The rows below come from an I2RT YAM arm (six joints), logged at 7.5 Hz.
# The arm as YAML. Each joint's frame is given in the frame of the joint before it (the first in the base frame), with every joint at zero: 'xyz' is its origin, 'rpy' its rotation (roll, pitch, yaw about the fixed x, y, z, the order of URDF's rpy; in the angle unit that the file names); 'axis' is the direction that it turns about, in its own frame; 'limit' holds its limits. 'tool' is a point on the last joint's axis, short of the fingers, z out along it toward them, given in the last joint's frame.
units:
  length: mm
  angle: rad
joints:
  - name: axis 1
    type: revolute
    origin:
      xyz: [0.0, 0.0, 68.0]
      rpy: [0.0, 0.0, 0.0]
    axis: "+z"
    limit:
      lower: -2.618
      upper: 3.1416
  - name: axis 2
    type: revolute
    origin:
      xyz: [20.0, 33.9, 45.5]
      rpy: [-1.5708, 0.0, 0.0]
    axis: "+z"
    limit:
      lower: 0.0
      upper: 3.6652
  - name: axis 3
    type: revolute
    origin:
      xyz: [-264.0, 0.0, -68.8]
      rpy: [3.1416, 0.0, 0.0]
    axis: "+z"
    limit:
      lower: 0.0
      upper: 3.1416
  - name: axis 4
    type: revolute
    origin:
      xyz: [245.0, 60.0, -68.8]
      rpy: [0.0, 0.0, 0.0]
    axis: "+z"
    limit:
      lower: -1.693
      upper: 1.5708
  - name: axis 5
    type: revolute
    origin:
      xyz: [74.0, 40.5, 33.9]
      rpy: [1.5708, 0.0, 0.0]
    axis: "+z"
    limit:
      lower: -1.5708
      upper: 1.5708
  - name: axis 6
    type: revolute
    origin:
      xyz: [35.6, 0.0, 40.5]
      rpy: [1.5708, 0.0, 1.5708]
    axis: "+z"
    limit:
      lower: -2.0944
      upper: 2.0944
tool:
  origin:
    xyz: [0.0, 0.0, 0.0]
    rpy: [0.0, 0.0, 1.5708]
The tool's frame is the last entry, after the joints.
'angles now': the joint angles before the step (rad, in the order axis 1, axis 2, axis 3, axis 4, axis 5, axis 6). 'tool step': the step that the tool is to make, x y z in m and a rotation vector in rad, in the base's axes. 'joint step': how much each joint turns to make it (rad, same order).
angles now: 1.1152 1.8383 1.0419 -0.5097 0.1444 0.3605
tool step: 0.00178 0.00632 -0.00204 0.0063 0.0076 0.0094
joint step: 0.0023 0.0248 0.0236 0.0042 -0.0111 -0.0043
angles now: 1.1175 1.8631 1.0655 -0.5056 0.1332 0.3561
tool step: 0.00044 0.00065 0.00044 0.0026 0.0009 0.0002
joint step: -0.0005 0.0011 0.0033 -0.0002 -0.0021 -0.0002
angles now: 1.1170 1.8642 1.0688 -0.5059 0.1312 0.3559
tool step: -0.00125 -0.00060 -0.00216 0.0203 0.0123 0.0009
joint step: 0.0005 -0.0029 -0.0153 0.0247 -0.0193 0.0051
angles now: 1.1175 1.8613 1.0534 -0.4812 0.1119 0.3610
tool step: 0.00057 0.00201 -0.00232 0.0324 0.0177 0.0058
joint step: -0.0022 0.0055 -0.0061 0.0329 -0.0311 0.0011
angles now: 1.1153 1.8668 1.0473 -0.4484 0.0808 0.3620
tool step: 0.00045 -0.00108 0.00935 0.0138 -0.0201 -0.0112
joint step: -0.0011 -0.0278 0.0029 -0.0101 0.0145 0.0060
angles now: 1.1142 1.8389 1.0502 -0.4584 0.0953 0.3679
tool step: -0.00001 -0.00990 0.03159 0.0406 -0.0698 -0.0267
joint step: -0.0080 -0.1086 -0.0059 -0.0355 0.0482 0.0020
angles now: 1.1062 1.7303 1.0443 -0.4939 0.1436 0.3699
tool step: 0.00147 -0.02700 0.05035 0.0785 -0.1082 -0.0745
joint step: -0.0355 -0.1894 -0.0151 -0.0562 0.0704 0.0094
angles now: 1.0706 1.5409 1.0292 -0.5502 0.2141 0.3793
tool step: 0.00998 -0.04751 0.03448 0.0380 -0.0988 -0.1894
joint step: -0.1031 -0.1826 -0.0393 -0.0701 0.0996 0.0420
